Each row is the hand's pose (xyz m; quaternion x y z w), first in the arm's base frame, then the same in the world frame.
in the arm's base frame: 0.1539 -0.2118 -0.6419 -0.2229 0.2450 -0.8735 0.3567
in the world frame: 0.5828 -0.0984 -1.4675 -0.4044 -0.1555 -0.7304 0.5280
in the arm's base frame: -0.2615 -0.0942 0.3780 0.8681 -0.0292 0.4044 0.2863
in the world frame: -0.0320 0.3384 -0.6565 0.6769 0.4043 0.4561 0.4127
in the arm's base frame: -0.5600 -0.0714 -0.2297 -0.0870 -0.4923 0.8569 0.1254
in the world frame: -0.1445 -0.1901 -1.0651 -0.0502 0.1684 -0.9632 0.2033
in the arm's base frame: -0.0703 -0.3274 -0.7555 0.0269 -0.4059 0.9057 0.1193
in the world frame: 0.5019 -0.3606 -1.4324 -0.1237 0.0378 -0.9739 0.1866
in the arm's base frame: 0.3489 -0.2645 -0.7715 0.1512 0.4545 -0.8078 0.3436
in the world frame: 0.7936 -0.0914 -1.5820 -0.1410 0.1760 -0.7507 0.6210
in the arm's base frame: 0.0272 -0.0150 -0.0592 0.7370 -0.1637 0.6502 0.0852
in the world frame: 0.2408 0.2862 -1.1077 0.6767 0.3251 0.6514 0.1099
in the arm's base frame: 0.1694 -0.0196 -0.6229 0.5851 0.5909 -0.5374 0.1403
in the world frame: 0.4770 0.0265 -1.5712 0.2655 0.5321 -0.6301 0.4994
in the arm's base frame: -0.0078 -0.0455 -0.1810 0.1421 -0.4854 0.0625 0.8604
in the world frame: 0.2582 0.1757 -1.1746 -0.0062 -0.3527 0.5075 0.7861
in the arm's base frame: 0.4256 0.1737 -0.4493 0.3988 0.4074 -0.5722 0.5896
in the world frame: 0.5237 0.3859 -1.6142 0.0096 0.2992 -0.4467 0.8431
